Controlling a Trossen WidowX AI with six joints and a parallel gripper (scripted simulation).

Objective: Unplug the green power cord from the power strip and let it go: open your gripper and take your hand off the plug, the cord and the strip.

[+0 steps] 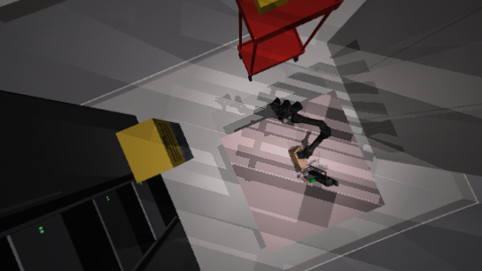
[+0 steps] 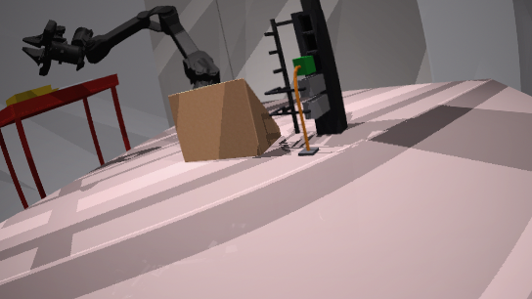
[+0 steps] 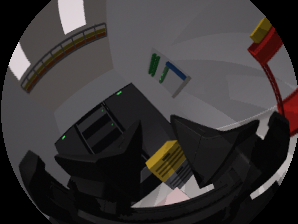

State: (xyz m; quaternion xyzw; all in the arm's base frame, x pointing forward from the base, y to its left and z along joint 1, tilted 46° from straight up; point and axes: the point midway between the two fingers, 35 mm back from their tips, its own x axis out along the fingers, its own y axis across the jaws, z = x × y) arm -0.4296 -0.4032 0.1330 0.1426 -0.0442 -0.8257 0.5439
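Now: the green plug 730 mm ahead of my gripper tip, 260 mm to the left of it and 290 mm below it.
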